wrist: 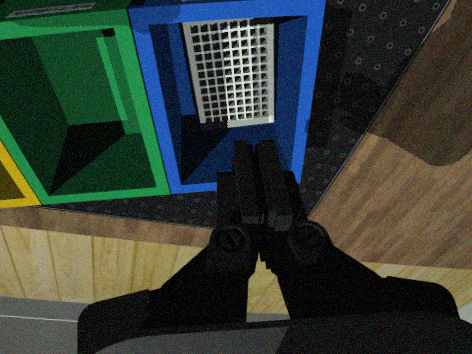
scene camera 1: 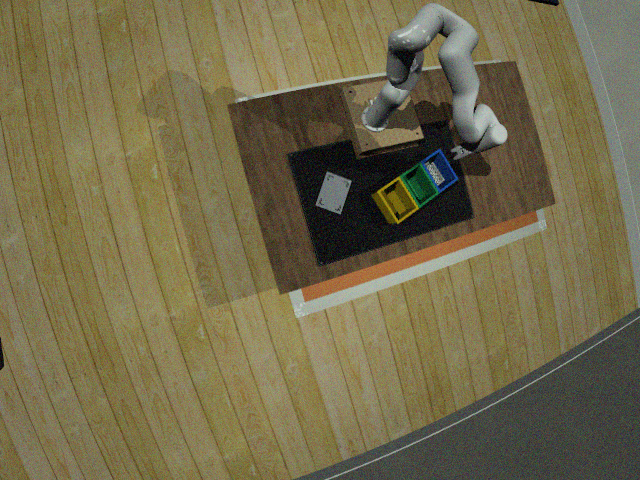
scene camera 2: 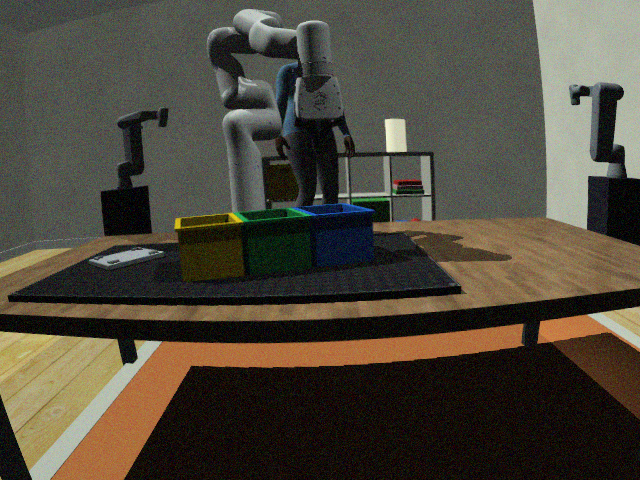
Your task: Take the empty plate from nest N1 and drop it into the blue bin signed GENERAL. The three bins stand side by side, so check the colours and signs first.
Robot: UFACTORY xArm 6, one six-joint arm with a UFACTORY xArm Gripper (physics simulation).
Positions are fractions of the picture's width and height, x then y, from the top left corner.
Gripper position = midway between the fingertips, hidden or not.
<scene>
I see my gripper (wrist: 0.53, 0.47) and a grey nest (scene camera 1: 0.52, 0.40).
The grey nest shows as well in scene camera 2 (scene camera 2: 0.20, 0.54).
</scene>
